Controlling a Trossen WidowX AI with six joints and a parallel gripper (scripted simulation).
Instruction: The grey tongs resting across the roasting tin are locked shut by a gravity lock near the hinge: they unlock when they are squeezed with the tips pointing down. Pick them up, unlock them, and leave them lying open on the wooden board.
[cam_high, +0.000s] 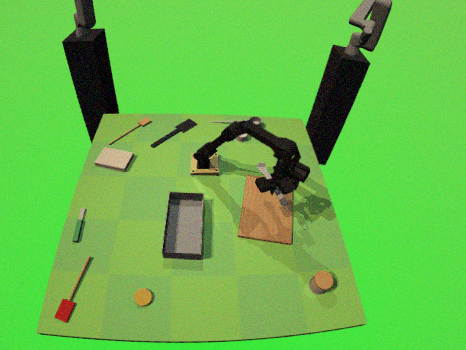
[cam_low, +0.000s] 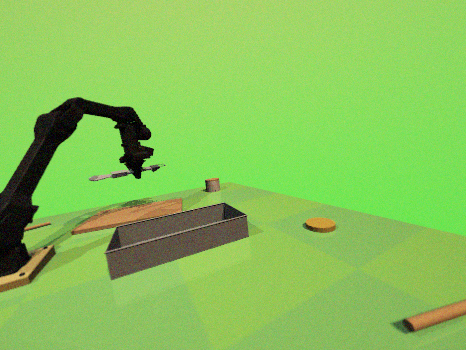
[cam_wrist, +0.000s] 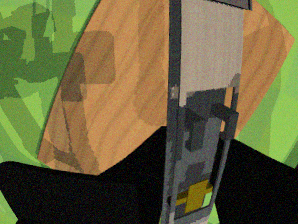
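Right now the wooden board is 3 cm behind my gripper tip and 14 cm below it. The rest, counted from my gripper tip: yellow lock piece (1 cm behind, 3 cm above); then black spatula (53 cm behind, 49 cm to the right, 14 cm below); then grey roasting tin (10 cm ahead, 38 cm to the right, 12 cm below).
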